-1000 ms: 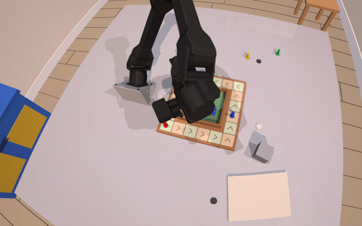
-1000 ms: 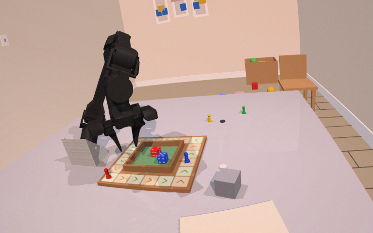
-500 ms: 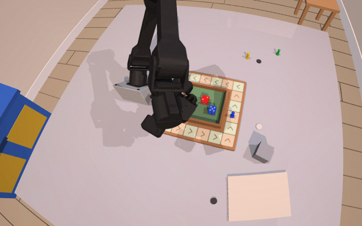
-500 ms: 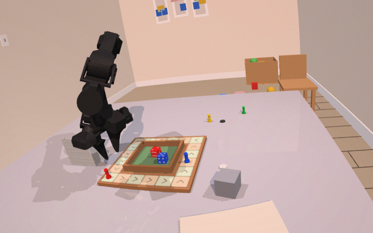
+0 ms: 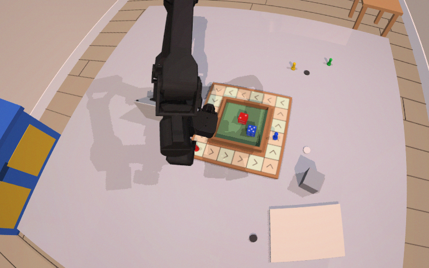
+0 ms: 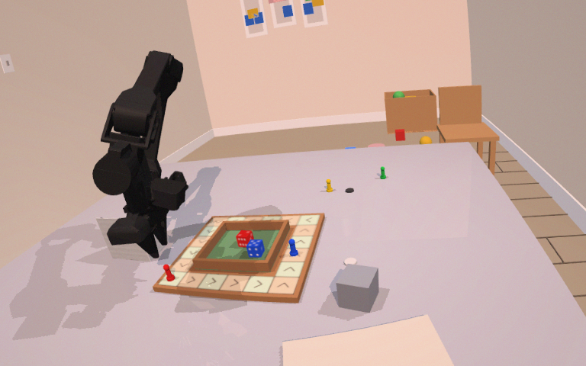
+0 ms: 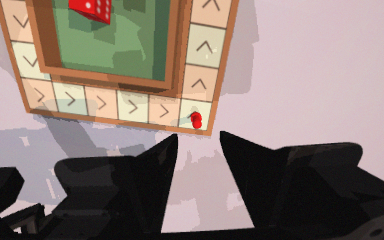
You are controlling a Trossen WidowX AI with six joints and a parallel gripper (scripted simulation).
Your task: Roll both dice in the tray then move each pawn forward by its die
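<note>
The red pawn lies 5 cm below my gripper tip. The rest, counted from my gripper tip: blue pawn: 21 cm ahead, 12 cm to the left, 5 cm below; pale sheet: 39 cm ahead, 11 cm to the right, 7 cm below; white disc: 32 cm ahead, 12 cm to the left, 8 cm below.
</note>
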